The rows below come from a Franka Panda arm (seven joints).
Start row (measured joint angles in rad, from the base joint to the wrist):
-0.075 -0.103 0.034 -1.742 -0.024 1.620 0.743
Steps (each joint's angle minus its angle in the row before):
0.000 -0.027 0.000 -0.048 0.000 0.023 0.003
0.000 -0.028 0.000 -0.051 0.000 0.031 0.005
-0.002 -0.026 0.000 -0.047 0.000 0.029 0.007
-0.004 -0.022 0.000 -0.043 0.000 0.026 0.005
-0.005 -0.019 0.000 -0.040 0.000 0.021 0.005
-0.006 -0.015 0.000 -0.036 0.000 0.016 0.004
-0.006 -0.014 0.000 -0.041 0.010 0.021 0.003
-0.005 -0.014 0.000 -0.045 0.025 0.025 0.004
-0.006 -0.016 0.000 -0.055 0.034 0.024 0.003
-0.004 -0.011 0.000 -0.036 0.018 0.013 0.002
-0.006 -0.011 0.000 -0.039 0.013 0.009 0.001
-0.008 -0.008 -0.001 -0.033 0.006 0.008 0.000
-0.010 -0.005 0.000 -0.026 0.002 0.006 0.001
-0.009 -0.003 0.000 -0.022 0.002 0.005 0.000
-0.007 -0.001 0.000 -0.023 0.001 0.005 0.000
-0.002 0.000 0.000 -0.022 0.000 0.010 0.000
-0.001 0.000 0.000 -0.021 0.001 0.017 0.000
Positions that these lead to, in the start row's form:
-0.075 -0.130 0.034 -1.790 -0.024 1.643 0.746
-0.075 -0.158 0.034 -1.841 -0.024 1.674 0.751
-0.077 -0.184 0.034 -1.888 -0.024 1.703 0.758
-0.081 -0.206 0.034 -1.931 -0.024 1.729 0.763
-0.086 -0.225 0.034 -1.971 -0.024 1.750 0.768
-0.092 -0.240 0.034 -2.007 -0.024 1.766 0.772
-0.098 -0.254 0.034 -2.048 -0.014 1.787 0.775
-0.103 -0.268 0.034 -2.093 0.011 1.812 0.779
-0.109 -0.284 0.034 -2.148 0.045 1.836 0.782
-0.113 -0.295 0.034 -2.184 0.063 1.849 0.784
-0.119 -0.306 0.034 -2.223 0.076 1.858 0.785
-0.127 -0.314 0.033 -2.256 0.082 1.866 0.785
-0.137 -0.319 0.033 -2.282 0.084 1.872 0.786
-0.146 -0.322 0.033 -2.304 0.086 1.877 0.786
-0.153 -0.323 0.033 -2.327 0.087 1.882 0.786
-0.155 -0.323 0.033 -2.349 0.087 1.892 0.786
-0.156 -0.323 0.033 -2.370 0.088 1.909 0.786

